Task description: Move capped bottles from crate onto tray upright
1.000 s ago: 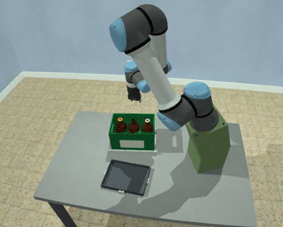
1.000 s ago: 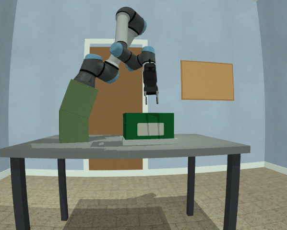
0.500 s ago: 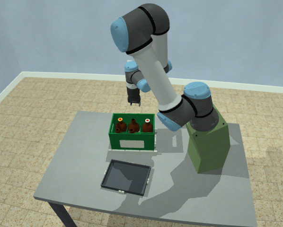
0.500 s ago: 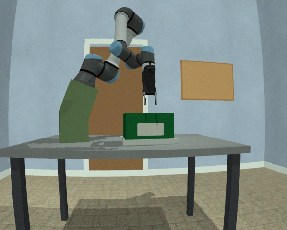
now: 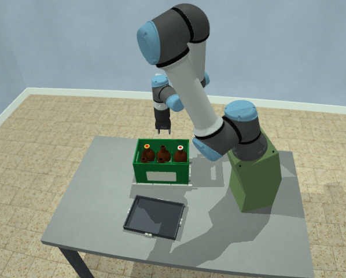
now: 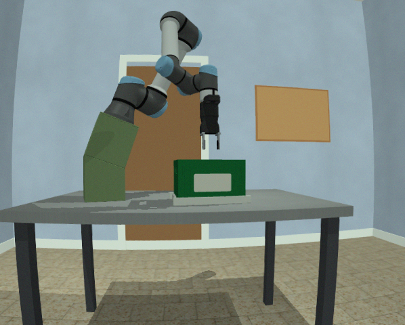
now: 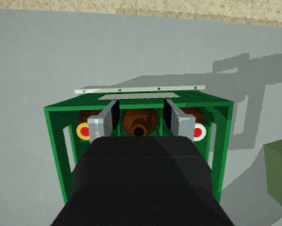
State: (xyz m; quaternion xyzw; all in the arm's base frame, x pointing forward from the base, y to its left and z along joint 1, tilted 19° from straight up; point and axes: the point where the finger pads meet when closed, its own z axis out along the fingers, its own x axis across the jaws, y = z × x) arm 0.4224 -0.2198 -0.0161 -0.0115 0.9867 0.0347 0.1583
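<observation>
Now: the green crate 150 mm below my hand and 90 mm to the left of it. From my hand the other things lie so: dark grey tray: 380 mm to the left, 220 mm below.
</observation>
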